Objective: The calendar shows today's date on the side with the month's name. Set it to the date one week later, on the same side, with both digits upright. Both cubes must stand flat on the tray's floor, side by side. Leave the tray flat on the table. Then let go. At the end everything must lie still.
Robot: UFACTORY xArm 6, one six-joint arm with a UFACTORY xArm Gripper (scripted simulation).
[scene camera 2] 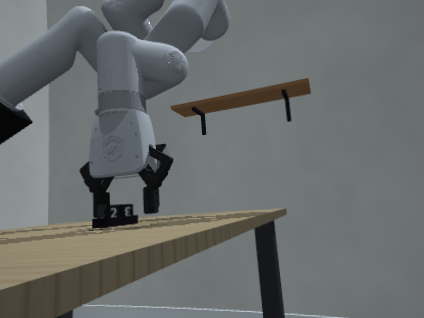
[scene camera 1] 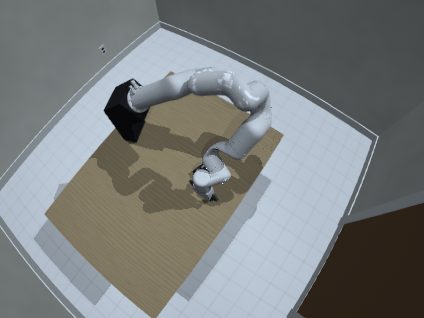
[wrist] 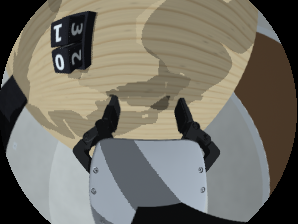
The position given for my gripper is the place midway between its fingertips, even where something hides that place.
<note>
In view: my gripper [scene camera 2: 126, 215], a digit cube [wrist: 68, 30] and a digit cube [wrist: 66, 59].
My gripper also shows in the wrist view [wrist: 148, 103].
</note>
